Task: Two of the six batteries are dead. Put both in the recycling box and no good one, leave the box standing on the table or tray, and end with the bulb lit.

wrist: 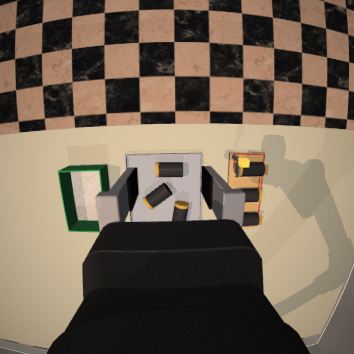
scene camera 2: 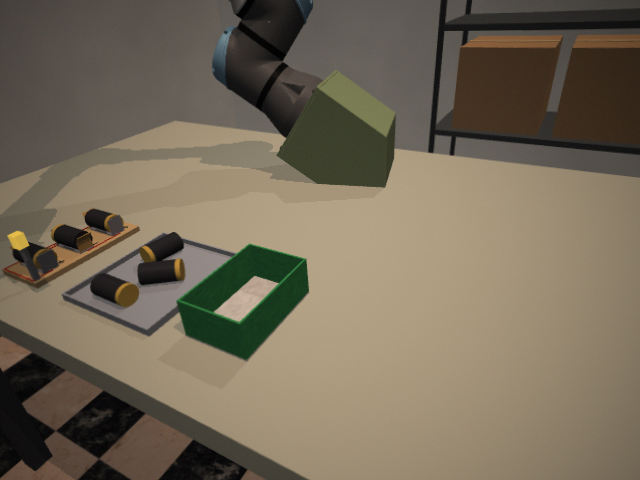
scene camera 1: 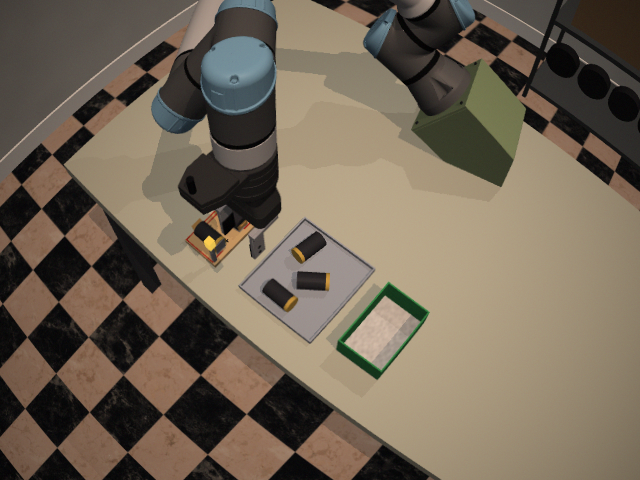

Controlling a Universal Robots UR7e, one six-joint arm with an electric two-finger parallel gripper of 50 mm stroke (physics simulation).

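My gripper is open and empty, high above the table; in the wrist view its fingers frame the tray. The grey tray bears three loose black batteries with gold ends: one by the table edge, one mid-tray, one farther back. The wooden holder holds three more in a row. Its bulb is bright yellow. The green recycling box stands empty.
A green wedge-shaped block stands at the back, under the arm's base. The front table edge runs close past the holder and tray. Shelving with cardboard boxes stands beyond the table.
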